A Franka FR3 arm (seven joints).
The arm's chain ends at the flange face. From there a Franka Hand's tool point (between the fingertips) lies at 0.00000 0.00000 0.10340 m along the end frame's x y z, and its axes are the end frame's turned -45 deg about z.
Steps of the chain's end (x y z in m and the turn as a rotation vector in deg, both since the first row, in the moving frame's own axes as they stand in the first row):
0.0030 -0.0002 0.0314 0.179 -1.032 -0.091
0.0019 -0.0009 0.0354 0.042 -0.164 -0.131
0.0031 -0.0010 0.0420 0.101 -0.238 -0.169
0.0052 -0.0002 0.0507 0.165 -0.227 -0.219
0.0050 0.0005 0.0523 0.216 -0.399 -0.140
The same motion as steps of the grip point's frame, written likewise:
0.0012 0.0004 0.0314 0.856 -0.603 -0.091
0.0018 0.0004 0.0354 0.146 -0.086 -0.131
0.0027 0.0011 0.0420 0.240 -0.097 -0.169
0.0037 0.0030 0.0507 0.277 -0.044 -0.219
0.0029 0.0031 0.0523 0.435 -0.129 -0.140

